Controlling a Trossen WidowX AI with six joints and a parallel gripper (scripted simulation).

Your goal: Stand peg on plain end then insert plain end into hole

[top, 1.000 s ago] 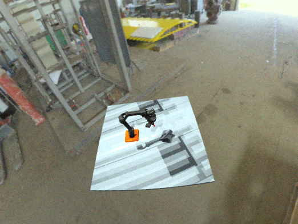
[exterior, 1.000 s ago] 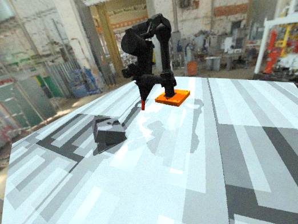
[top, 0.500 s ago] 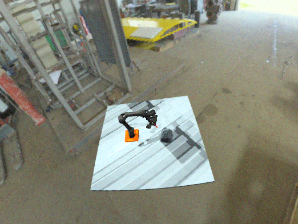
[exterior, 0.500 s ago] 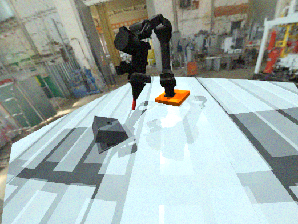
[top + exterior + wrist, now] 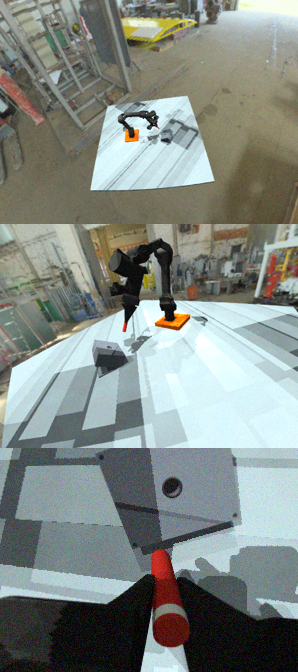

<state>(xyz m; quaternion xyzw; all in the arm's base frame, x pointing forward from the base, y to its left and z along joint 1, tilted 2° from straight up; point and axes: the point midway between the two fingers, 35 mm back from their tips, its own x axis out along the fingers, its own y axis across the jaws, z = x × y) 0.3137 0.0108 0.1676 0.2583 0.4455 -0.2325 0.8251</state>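
Right now the grey sloped panel is 100 mm ahead of my gripper tip, 60 mm to the right of it and 110 mm below it. Round my gripper tip: red peg (10 mm behind, 10 mm above).
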